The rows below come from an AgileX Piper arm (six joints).
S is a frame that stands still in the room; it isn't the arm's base.
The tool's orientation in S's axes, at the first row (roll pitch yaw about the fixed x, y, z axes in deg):
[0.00 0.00 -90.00]
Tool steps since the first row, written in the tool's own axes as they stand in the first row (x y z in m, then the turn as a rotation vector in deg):
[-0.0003 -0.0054 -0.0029 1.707 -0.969 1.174]
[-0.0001 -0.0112 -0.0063 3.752 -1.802 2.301]
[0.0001 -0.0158 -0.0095 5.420 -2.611 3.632]
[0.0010 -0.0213 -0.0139 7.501 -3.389 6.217]
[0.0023 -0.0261 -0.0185 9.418 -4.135 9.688]
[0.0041 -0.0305 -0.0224 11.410 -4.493 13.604]
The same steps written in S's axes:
[-0.0054 0.0003 -0.0029 -0.969 -1.707 1.174]
[-0.0112 0.0001 -0.0063 -1.802 -3.752 2.301]
[-0.0158 -0.0001 -0.0095 -2.611 -5.420 3.632]
[-0.0213 -0.0010 -0.0139 -3.389 -7.501 6.217]
[-0.0261 -0.0023 -0.0185 -4.135 -9.418 9.688]
[-0.0305 -0.0041 -0.0224 -4.493 -11.410 13.604]

